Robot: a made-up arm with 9 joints. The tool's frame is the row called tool. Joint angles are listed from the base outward. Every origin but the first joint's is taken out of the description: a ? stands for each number. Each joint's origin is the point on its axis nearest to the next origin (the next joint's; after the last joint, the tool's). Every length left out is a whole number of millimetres.
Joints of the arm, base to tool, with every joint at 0 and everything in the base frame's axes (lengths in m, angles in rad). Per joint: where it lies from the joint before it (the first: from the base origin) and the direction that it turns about. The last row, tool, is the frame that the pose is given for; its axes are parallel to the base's.
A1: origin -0.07 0 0.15 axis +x
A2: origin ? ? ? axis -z
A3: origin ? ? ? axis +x
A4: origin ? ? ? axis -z
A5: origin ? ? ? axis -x
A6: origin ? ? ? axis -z
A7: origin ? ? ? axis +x
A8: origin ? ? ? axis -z
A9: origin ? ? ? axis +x
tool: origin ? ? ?
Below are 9 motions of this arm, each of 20 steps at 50 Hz.
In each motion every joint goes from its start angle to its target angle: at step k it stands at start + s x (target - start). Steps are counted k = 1, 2, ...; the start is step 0. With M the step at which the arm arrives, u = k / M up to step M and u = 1 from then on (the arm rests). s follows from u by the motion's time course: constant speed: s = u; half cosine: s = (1 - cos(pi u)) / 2; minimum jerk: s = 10 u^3 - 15 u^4 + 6 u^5.
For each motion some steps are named. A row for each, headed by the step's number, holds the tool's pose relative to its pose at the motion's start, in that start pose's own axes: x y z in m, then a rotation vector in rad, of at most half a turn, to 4 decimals.
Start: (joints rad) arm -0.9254 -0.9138 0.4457 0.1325 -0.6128 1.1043 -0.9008 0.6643 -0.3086
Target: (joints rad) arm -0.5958 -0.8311 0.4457 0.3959 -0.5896 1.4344 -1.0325 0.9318 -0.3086
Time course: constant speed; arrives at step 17
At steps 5, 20:
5: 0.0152 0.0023 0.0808 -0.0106 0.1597 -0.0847
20: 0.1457 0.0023 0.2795 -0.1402 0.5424 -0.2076

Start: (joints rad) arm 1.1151 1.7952 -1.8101 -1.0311 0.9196 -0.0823 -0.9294 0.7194 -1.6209
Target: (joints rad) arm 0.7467 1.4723 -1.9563 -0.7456 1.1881 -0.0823 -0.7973 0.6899 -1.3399
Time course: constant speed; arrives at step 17
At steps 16, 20:
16: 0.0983 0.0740 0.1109 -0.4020 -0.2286 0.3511
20: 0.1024 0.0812 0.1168 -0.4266 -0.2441 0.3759

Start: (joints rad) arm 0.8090 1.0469 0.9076 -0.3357 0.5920 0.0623 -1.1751 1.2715 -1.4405
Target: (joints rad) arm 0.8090 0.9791 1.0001 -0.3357 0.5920 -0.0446 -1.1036 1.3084 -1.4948
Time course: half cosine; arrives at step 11
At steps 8, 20:
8: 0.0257 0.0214 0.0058 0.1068 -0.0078 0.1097
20: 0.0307 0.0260 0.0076 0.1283 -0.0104 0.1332

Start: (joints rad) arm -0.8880 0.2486 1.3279 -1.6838 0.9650 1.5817 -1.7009 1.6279 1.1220
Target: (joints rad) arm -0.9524 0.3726 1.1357 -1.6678 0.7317 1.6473 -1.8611 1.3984 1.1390
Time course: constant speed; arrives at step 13
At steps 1, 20:
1: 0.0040 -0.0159 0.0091 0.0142 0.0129 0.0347
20: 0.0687 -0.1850 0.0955 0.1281 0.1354 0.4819

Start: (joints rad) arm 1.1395 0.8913 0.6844 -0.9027 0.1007 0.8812 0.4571 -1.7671 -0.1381
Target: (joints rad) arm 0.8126 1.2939 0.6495 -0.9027 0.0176 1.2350 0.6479 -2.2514 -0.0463
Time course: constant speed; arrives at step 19
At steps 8, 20:
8: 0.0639 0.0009 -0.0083 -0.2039 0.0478 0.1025
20: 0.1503 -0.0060 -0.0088 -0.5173 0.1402 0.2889

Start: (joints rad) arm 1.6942 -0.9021 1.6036 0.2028 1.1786 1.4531 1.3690 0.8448 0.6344
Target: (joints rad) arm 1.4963 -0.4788 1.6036 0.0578 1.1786 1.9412 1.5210 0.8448 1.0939
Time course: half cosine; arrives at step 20
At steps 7, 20:
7: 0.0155 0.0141 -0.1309 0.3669 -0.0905 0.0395
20: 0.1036 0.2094 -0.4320 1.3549 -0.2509 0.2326

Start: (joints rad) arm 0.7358 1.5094 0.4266 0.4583 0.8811 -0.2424 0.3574 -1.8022 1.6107
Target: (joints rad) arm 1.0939 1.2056 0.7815 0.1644 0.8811 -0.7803 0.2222 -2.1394 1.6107
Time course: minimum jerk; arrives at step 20
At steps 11, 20:
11: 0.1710 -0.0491 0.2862 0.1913 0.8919 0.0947
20: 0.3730 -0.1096 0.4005 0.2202 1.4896 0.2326

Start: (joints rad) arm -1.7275 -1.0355 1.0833 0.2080 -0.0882 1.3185 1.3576 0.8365 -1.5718
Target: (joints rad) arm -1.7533 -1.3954 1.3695 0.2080 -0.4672 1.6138 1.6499 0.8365 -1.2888
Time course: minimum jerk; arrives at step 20
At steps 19, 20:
19: -0.0223 0.2958 0.1683 0.4116 0.5934 -0.3110
20: -0.0221 0.2963 0.1684 0.4121 0.5939 -0.3117

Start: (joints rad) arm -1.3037 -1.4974 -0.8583 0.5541 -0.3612 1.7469 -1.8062 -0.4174 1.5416
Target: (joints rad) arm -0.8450 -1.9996 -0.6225 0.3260 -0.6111 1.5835 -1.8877 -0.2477 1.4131
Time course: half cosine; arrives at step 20
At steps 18, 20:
18: -0.0731 -0.4183 0.3823 -0.1776 0.2513 0.8501
20: -0.0698 -0.4303 0.3895 -0.1785 0.2496 0.8738

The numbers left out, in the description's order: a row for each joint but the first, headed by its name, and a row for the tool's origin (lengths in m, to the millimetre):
A2: 0 0.08 0
A3: -0.09 -0.37 0
A4: 0 -0.05 -0.09
A5: 0.6 0.03 0
A6: 0 0.02 0.07
A7: -0.34 -0.03 0
A8: 0 -0.02 -0.01
A9: -0.25 -0.11 0
tool: 0 -0.06 0

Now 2 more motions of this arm.
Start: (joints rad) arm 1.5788 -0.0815 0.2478 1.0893 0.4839 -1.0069 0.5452 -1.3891 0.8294
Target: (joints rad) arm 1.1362 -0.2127 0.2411 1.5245 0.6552 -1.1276 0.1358 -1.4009 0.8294
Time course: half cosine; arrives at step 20
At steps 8, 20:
8: 0.0156 0.2252 0.0354 -0.0204 0.0747 -0.2952
20: 0.1833 0.6254 0.0552 -0.0205 0.1844 -0.8342

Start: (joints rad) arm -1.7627 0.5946 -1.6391 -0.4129 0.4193 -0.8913 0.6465 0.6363 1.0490
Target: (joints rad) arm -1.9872 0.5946 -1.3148 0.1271 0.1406 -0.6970 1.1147 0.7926 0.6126
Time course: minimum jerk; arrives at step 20
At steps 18, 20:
18: -0.2305 -0.1986 -0.1811 0.7218 -0.4150 -0.3196
20: -0.2319 -0.1994 -0.1831 0.7285 -0.4170 -0.3212

